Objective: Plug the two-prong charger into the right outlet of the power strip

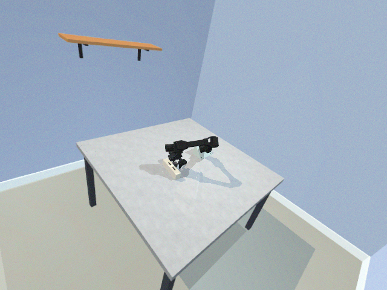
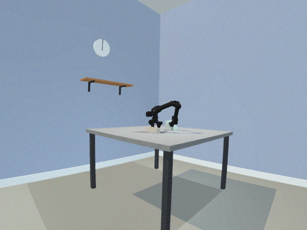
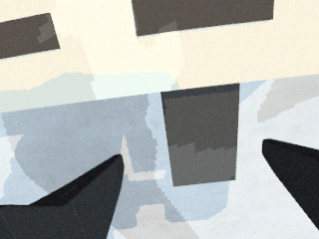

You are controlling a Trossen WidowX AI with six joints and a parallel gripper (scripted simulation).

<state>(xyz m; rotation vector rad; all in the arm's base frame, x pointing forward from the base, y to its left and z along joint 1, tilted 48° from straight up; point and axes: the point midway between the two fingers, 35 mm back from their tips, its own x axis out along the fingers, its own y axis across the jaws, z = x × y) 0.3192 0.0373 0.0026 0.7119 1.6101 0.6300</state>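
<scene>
Now: the dark grey charger 4 cm ahead of my gripper tip, 1 cm to the right of it and 1 cm above it.
</scene>
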